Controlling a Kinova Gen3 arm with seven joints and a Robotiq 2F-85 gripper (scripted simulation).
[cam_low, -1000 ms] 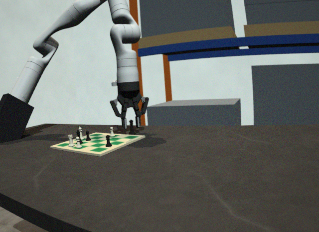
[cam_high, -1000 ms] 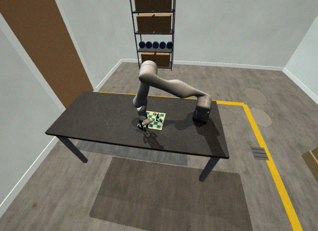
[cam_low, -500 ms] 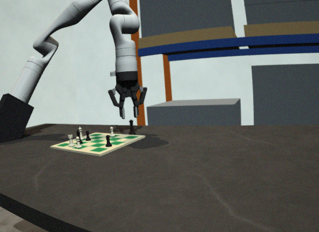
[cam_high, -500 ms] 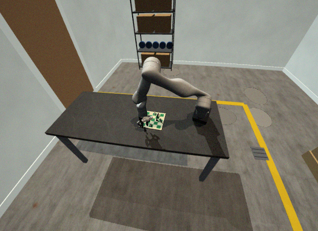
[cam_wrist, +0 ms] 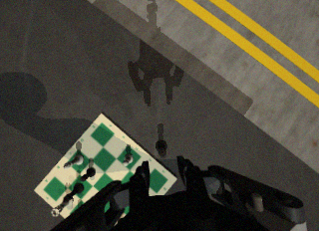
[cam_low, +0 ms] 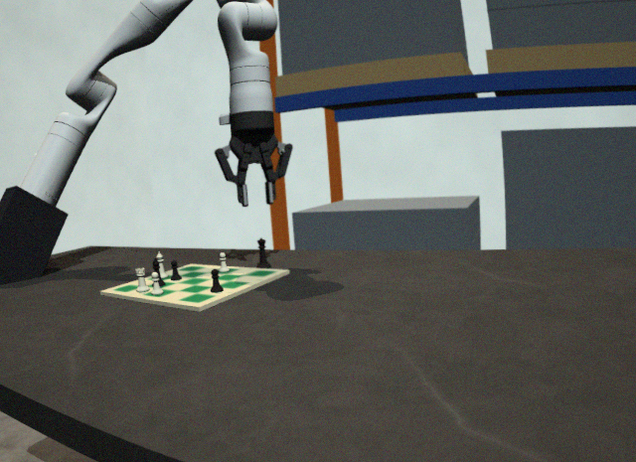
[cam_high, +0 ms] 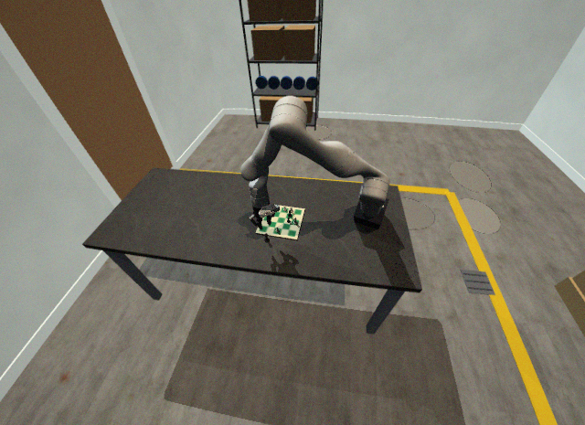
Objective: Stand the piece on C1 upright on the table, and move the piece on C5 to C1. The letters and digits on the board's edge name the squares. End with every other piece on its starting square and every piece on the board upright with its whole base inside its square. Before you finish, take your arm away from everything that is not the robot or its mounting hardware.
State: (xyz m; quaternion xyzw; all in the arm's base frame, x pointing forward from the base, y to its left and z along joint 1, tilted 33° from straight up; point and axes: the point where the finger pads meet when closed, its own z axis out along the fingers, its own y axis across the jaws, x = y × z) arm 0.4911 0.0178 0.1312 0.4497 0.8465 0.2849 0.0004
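My gripper is now 14 cm past the white bishop, 11 cm to the left of it and 10 cm above it. Round my hand: green-and-cream chessboard: 6 cm behind, 13 cm to the right, 12 cm below; then white rook: 11 cm behind, 20 cm to the right, 10 cm below; then tall black piece: 10 cm below.
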